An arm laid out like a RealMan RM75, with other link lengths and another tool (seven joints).
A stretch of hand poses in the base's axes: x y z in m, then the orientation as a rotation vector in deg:
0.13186 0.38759 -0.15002 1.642 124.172 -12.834
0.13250 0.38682 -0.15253 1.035 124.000 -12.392
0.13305 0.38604 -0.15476 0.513 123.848 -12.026
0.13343 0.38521 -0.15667 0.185 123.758 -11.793
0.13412 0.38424 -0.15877 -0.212 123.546 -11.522
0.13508 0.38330 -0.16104 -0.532 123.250 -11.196
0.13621 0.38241 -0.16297 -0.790 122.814 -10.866
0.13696 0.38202 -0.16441 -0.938 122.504 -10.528
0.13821 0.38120 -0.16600 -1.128 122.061 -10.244
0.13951 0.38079 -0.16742 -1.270 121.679 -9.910
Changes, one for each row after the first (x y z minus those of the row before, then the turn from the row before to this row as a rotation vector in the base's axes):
0.00064 -0.00077 -0.00251 0.074 -0.162 0.615
0.00055 -0.00078 -0.00223 0.053 -0.140 0.524
0.00038 -0.00083 -0.00191 0.036 -0.082 0.330
0.00069 -0.00097 -0.00210 0.029 -0.200 0.402
0.00096 -0.00094 -0.00227 0.092 -0.290 0.374
0.00113 -0.00089 -0.00193 0.110 -0.433 0.340
0.00075 -0.00039 -0.00144 0.167 -0.315 0.257
0.00125 -0.00082 -0.00159 0.104 -0.441 0.274
0.00130 -0.00041 -0.00142 0.163 -0.385 0.257

